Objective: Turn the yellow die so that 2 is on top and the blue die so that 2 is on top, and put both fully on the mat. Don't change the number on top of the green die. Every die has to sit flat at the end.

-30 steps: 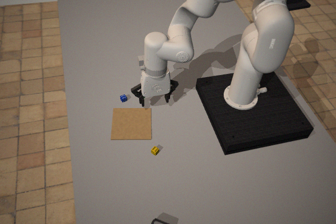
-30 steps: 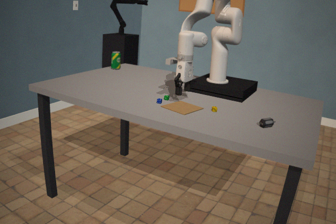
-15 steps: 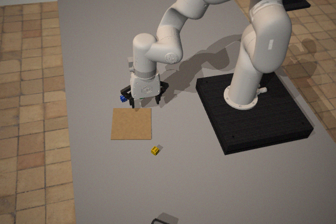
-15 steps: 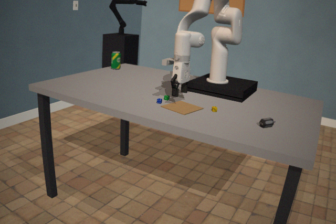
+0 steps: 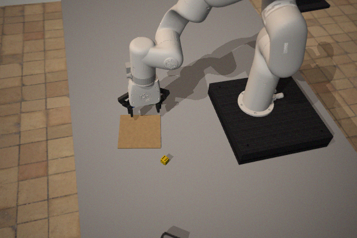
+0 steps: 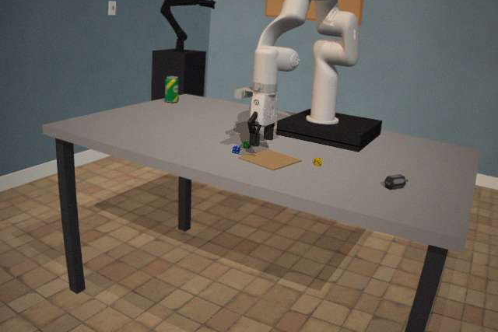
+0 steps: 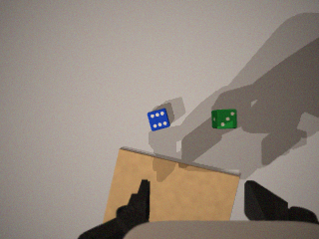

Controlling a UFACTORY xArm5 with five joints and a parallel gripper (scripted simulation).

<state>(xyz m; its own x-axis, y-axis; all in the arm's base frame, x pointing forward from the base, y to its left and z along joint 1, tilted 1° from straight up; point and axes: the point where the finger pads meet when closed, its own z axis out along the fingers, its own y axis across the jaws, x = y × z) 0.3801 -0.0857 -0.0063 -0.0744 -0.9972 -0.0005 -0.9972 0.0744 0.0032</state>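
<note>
My hand is 190 mm to the right of the yellow die, 40 mm above it and 10 mm past it. The rest, counted from my hand: blue die (70 mm to the right, 40 mm below, 30 mm ahead); green die (70 mm to the right, 40 mm below, 40 mm behind); mat (50 mm to the left, 50 mm below, 30 mm ahead).
</note>
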